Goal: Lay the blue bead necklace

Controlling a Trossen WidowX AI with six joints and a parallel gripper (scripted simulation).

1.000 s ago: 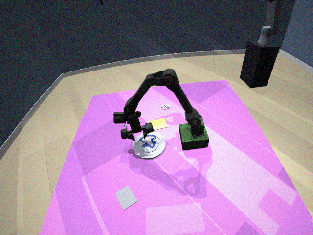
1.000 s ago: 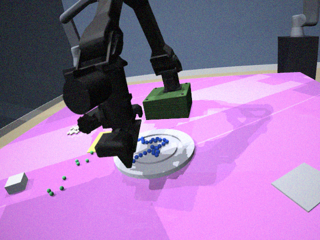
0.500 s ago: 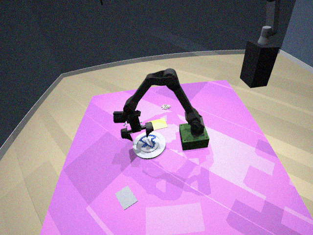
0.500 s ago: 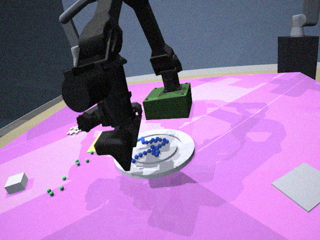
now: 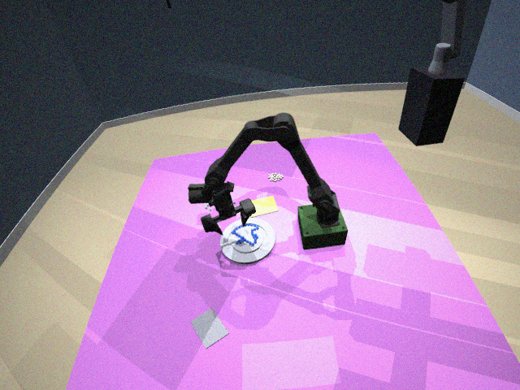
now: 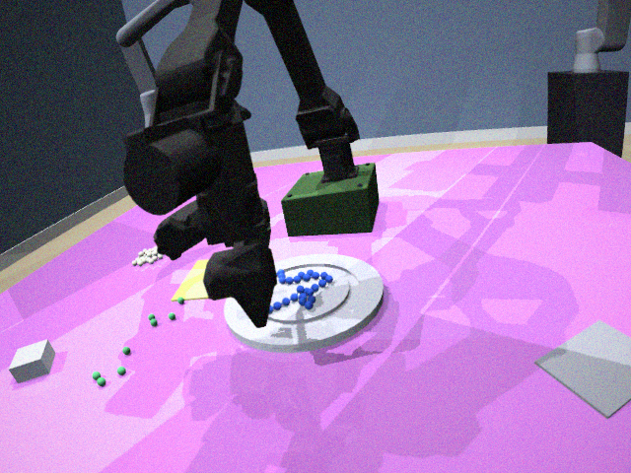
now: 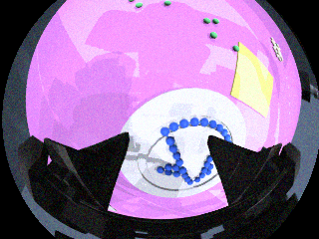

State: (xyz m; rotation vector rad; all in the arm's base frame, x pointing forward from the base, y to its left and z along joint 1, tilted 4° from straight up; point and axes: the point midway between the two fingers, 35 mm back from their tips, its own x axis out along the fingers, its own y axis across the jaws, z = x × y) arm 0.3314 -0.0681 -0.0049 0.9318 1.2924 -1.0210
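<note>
Right now the round white bead board is 5 cm behind my gripper tip, 4 cm to the left of it and 2 cm below it. From my gripper tip the other things lie so: yellow sheet: 12 cm to the right, 12 cm behind, 3 cm below; then grey tile: 34 cm to the left, 9 cm ahead, 3 cm below; then cube: 29 cm to the right, 10 cm ahead, 1 cm below.
</note>
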